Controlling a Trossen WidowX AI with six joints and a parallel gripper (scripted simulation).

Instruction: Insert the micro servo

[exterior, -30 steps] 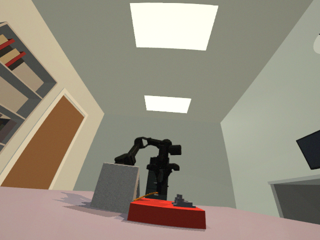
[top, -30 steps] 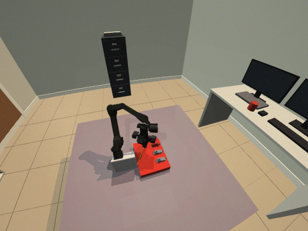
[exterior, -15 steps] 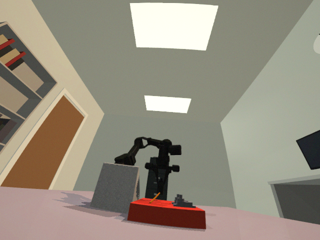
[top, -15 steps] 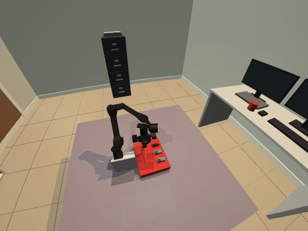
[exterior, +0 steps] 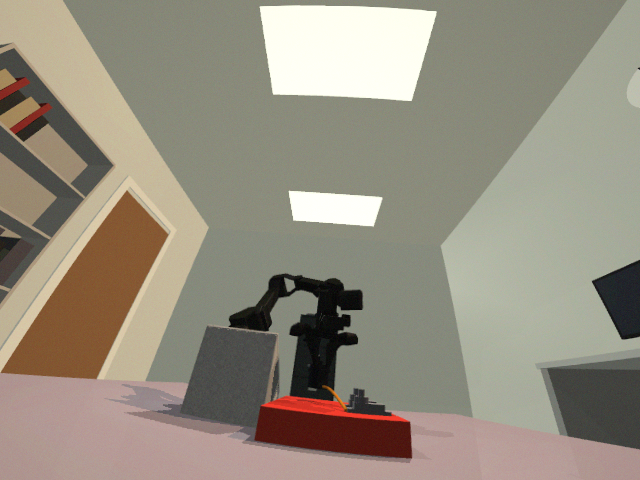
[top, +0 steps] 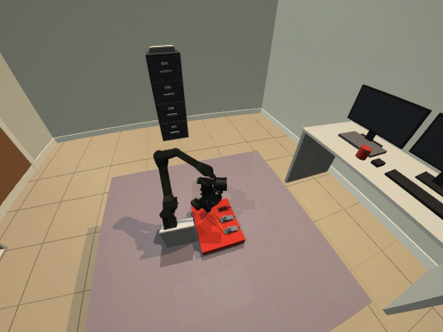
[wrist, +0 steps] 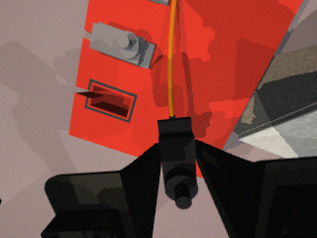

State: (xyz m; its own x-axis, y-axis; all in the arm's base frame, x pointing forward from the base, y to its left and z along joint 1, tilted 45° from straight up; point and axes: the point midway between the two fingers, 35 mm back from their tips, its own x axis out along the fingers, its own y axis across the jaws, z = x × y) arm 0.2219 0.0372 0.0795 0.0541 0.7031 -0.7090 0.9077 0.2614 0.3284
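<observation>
My gripper tip is 100 mm above the red deck, 70 mm to the left of it and 10 mm past it.
</observation>
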